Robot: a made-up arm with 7 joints.
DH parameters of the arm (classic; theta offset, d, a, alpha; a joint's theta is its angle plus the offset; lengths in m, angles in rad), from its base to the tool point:
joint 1: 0 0.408 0 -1.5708
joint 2: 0 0 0 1.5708
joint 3: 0 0.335 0.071 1.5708
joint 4: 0 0 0.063 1.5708
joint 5: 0 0.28 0 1.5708
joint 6: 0 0 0.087 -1.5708
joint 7: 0 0.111 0 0
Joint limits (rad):
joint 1: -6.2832..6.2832
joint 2: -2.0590..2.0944
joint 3: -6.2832..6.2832
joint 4: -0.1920..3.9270
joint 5: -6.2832..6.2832
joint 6: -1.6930..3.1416
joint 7: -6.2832..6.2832
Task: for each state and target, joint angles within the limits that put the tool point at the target. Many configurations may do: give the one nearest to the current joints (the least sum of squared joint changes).
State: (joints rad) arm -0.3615 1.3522 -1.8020 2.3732 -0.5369 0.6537 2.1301
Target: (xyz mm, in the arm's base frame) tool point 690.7 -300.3 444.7
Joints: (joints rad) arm 0.0062 1.5871 -1.7237 2.4052 -0.5362 0.6782 2.1301
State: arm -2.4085 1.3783 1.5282 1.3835 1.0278 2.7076 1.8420
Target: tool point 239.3 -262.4 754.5
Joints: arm -1.9108 0.9155 1.7013 1.5576 1.2011 2.3652 1.8420
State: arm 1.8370 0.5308 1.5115 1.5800 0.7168 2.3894 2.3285
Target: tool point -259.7 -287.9 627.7
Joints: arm 1.9379 -0.1060 1.7312 1.3731 0.7492 2.0361 2.3285
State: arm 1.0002 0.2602 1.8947 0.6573 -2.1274 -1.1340 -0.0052
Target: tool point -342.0 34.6 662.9
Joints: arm 0.9420 0.1380 1.7965 1.1110 -1.8650 -0.8752 -0.0052
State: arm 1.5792 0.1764 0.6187 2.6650 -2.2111 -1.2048 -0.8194
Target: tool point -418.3 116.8 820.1
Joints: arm 2.1920 0.4474 0.7541 2.3766 -2.2289 -0.9352 -0.8194
